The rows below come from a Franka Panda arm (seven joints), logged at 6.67 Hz.
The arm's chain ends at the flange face. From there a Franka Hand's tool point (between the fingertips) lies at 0.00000 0.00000 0.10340 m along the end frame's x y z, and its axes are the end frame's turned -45 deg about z.
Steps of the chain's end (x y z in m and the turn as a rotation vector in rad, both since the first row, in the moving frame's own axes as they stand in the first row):
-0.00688, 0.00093, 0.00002, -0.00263, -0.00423, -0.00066
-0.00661, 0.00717, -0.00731, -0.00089, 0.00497, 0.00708
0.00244, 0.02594, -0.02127, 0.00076, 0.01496, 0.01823
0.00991, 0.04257, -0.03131, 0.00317, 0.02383, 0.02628
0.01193, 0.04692, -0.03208, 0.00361, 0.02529, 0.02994
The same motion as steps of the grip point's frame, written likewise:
-0.00602, -0.00432, 0.00002, 0.00113, -0.00485, -0.00066
-0.00945, 0.00083, -0.00731, -0.00414, 0.00288, 0.00708
-0.01548, 0.02112, -0.02128, -0.01004, 0.01112, 0.01823
-0.02114, 0.03865, -0.03134, -0.01461, 0.01909, 0.02628
-0.02265, 0.04323, -0.03211, -0.01533, 0.02044, 0.02994

